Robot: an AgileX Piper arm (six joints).
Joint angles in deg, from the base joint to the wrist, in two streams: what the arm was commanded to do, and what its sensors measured. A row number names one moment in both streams.
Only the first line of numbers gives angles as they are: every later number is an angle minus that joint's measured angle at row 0.
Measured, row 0:
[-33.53, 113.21, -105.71, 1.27, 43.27, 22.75]
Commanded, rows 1 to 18:
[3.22, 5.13, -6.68, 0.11, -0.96, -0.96]
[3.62, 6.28, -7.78, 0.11, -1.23, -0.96]
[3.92, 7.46, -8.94, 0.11, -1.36, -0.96]
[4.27, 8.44, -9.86, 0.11, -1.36, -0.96]
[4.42, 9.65, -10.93, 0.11, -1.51, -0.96]
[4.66, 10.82, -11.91, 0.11, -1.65, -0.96]
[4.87, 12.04, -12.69, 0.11, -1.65, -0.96]
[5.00, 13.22, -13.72, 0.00, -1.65, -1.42]
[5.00, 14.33, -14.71, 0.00, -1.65, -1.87]
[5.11, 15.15, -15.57, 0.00, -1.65, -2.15]
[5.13, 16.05, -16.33, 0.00, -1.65, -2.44]
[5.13, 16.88, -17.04, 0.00, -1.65, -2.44]
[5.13, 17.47, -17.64, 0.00, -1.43, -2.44]
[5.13, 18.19, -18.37, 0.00, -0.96, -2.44]
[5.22, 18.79, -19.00, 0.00, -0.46, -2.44]
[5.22, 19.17, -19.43, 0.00, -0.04, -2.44]
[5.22, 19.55, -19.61, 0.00, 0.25, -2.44]
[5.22, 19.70, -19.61, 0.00, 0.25, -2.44]
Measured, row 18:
[5.05, 19.09, -18.16, 0.21, 0.15, -1.57]
